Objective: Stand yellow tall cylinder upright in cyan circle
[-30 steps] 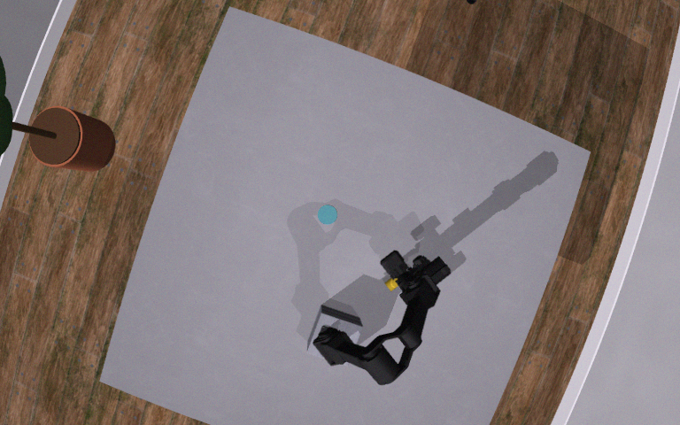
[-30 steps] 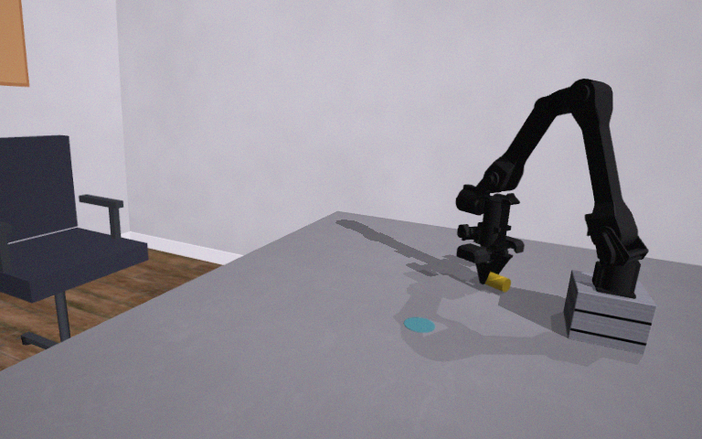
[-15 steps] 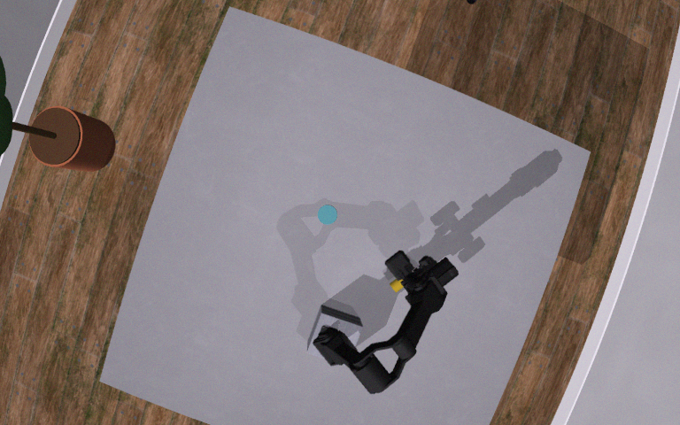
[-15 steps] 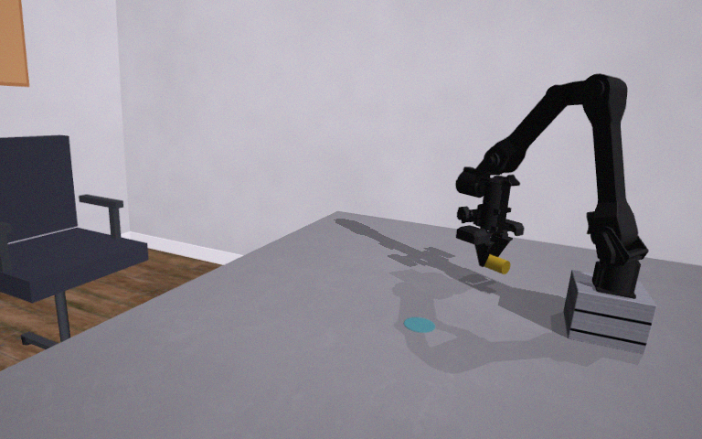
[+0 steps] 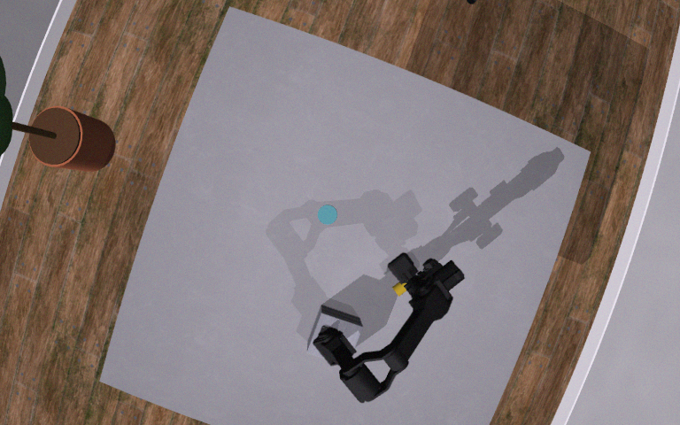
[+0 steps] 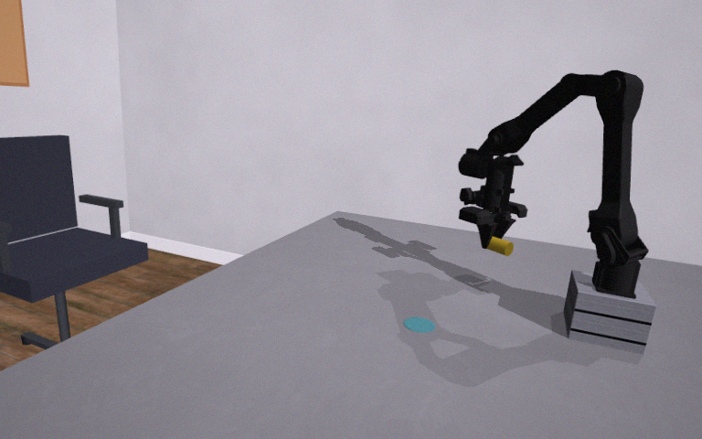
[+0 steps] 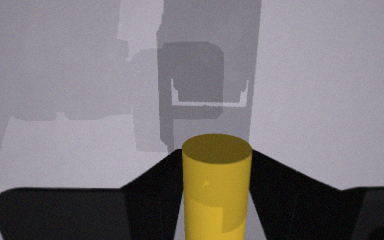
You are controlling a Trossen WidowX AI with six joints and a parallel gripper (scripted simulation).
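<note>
The cyan circle lies 9 cm ahead of my hand, 29 cm to the left of it and 13 cm below it. From my hand the other things lie so: yellow cylinder (2 cm behind, 1 cm to the left, 2 cm below).
</note>
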